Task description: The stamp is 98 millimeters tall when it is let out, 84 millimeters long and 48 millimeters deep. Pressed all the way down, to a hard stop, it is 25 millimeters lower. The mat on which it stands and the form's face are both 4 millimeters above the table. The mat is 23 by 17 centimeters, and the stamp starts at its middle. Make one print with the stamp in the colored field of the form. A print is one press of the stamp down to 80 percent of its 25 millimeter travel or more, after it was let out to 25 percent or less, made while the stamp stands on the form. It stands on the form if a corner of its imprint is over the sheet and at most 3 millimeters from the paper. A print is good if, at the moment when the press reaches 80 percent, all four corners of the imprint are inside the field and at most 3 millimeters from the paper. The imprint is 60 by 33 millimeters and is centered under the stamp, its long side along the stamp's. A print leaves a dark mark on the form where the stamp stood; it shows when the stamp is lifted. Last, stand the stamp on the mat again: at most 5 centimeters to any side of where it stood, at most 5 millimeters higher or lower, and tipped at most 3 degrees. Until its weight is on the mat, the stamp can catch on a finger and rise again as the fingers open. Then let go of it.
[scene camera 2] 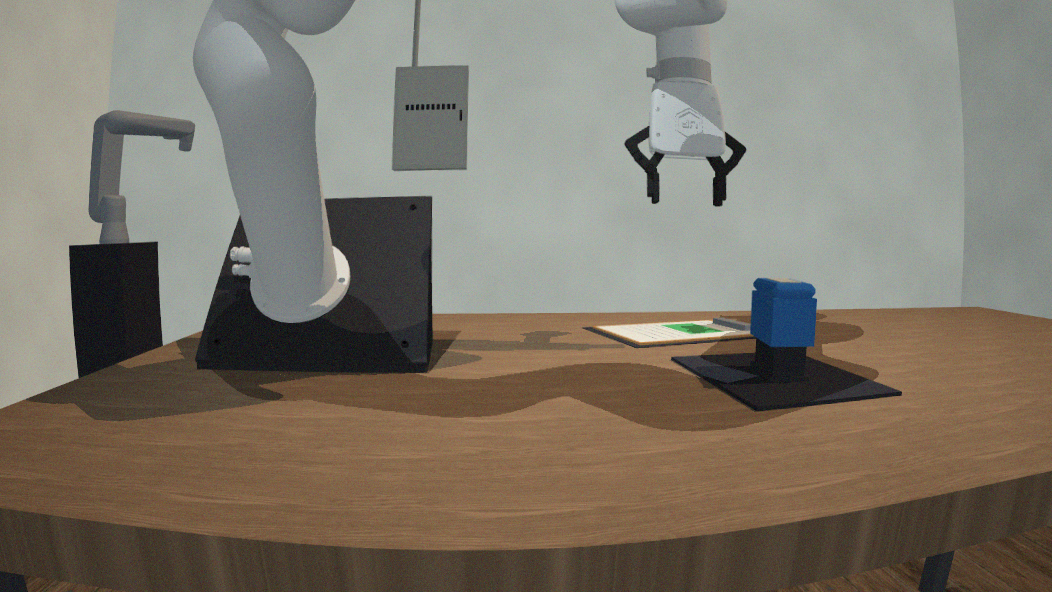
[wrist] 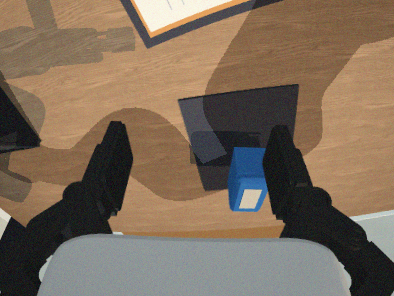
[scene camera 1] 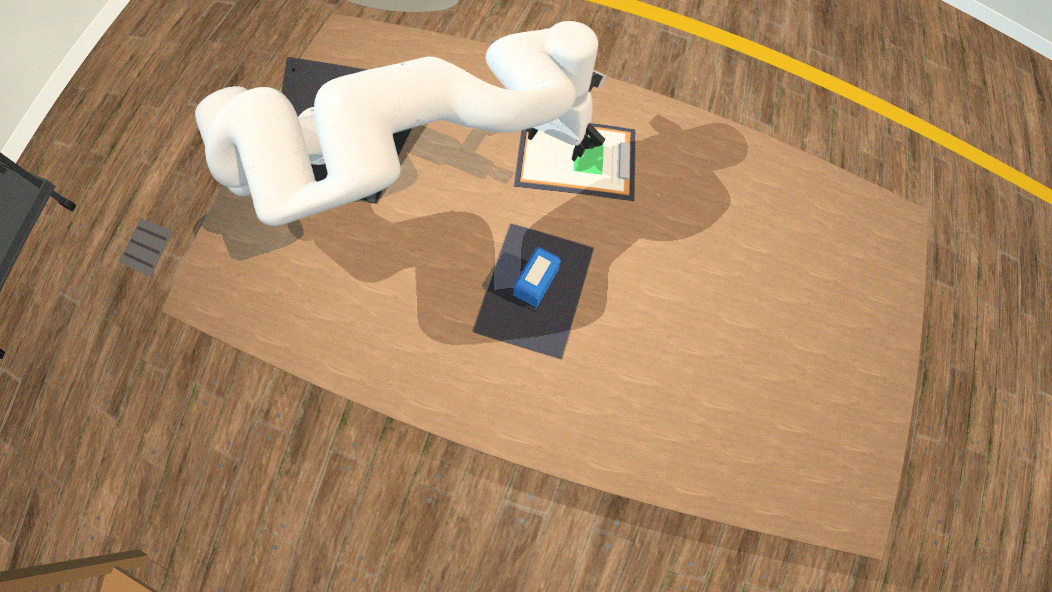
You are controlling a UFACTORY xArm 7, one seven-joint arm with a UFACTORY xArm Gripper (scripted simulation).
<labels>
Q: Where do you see a form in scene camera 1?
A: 544,163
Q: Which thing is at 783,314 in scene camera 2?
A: A blue stamp.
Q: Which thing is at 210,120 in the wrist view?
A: A dark mat.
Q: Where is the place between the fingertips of my gripper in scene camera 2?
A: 686,204
</labels>
